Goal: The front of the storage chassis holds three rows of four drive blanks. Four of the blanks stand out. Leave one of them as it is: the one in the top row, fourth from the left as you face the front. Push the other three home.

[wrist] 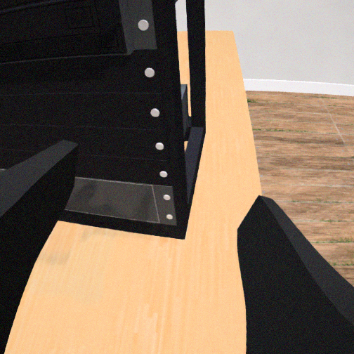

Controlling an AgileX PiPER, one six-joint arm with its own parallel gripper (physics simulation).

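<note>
The storage chassis [55,37] shows in part at the upper left of the wrist view, cut off by the frame's top and left edges. Its front is very dark, with faint rectangular outlines near the top. A grey ear [139,37] with a silver screw is at its right end. I cannot tell single drive blanks apart or see which stand out. My gripper [164,190] is open, its two black fingers wide apart with nothing held between them. It is in front of the rack's lower right part, below and to the right of the chassis.
Below the chassis are dark panels [90,115] with silver screws down their right side. A grey panel [115,200] is at the bottom. The black rack's rear post [197,65] rises behind. The wooden table's right edge runs beside the plank floor [300,150], before a pale wall [295,40].
</note>
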